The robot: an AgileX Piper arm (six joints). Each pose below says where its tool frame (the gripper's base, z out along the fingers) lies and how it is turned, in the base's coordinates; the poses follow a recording.
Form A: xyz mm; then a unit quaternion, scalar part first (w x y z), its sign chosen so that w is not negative.
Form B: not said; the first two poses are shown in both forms.
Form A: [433 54 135 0.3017 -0.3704 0.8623 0.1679]
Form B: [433 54 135 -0.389 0.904 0.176 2.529]
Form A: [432 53 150 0.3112 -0.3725 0.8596 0.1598]
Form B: [432 53 150 -0.392 0.904 0.168 2.509]
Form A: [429 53 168 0.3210 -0.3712 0.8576 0.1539]
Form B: [429 53 168 -0.392 0.906 0.163 2.488]
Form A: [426 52 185 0.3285 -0.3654 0.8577 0.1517]
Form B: [426 52 185 -0.387 0.908 0.161 2.472]
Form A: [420 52 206 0.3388 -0.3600 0.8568 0.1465]
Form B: [420 52 206 -0.383 0.911 0.156 2.450]
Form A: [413 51 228 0.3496 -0.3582 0.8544 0.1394]
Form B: [413 51 228 -0.382 0.912 0.149 2.427]
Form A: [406 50 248 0.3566 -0.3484 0.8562 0.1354]
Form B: [406 50 248 -0.373 0.916 0.145 2.412]
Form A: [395 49 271 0.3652 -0.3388 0.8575 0.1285]
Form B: [395 49 271 -0.364 0.921 0.138 2.394]
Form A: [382 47 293 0.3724 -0.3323 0.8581 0.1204]
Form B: [382 47 293 -0.358 0.925 0.130 2.378]
